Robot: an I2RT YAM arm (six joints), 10 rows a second.
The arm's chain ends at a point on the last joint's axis. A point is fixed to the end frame.
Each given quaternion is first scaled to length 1.
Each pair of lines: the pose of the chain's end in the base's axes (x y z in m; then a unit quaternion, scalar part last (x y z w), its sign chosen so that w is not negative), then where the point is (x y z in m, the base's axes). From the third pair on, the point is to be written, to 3 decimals.
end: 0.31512 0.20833 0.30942 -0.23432 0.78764 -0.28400 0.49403
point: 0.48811 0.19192 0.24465
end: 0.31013 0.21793 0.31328 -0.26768 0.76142 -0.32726 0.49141
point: 0.48492 0.19786 0.25467
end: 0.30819 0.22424 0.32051 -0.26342 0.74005 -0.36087 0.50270
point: 0.486 0.198 0.274
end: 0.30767 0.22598 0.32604 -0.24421 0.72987 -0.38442 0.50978
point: 0.486 0.191 0.288
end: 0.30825 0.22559 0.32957 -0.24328 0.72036 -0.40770 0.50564
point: 0.486 0.185 0.296
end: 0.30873 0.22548 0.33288 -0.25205 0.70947 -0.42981 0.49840
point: 0.486 0.181 0.302
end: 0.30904 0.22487 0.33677 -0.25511 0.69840 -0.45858 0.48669
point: 0.485 0.174 0.310
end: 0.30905 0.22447 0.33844 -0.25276 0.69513 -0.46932 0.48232
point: 0.485 0.170 0.314
